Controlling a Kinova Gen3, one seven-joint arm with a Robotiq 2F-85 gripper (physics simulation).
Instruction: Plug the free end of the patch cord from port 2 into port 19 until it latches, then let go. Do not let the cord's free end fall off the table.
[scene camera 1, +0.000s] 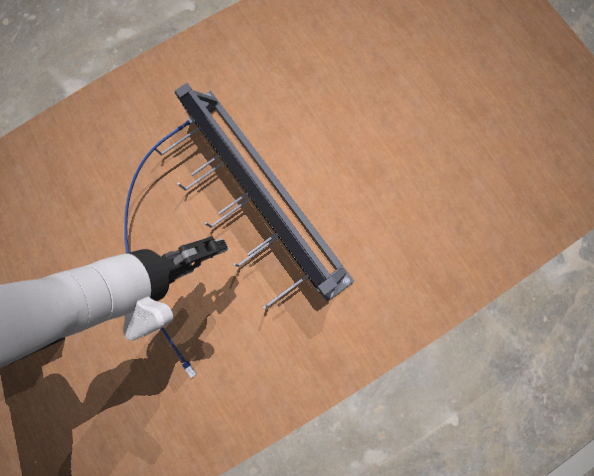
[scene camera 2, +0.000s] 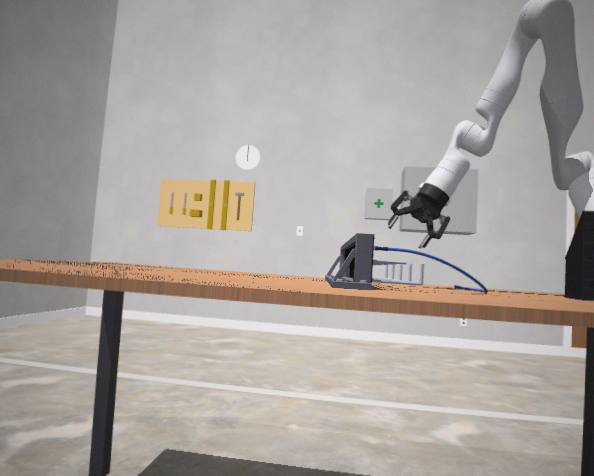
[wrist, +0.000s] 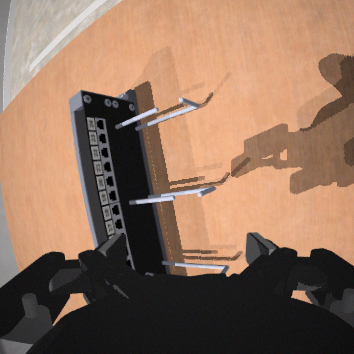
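The dark patch panel stands on the table. The blue patch cord is plugged in near the panel's far-left end in scene camera 1 and arcs down to the table. Its free end lies on the table, apart from the gripper; it does not show in the wrist view. My gripper is open and empty, tilted above the table in front of the panel. A row of ports shows in the wrist view; their numbers are too small to read.
Several metal hooks stick out from the panel's front, between it and the cord. The arm hides part of the cord in scene camera 1. The table's edge runs beyond the free end, toward the lower right there.
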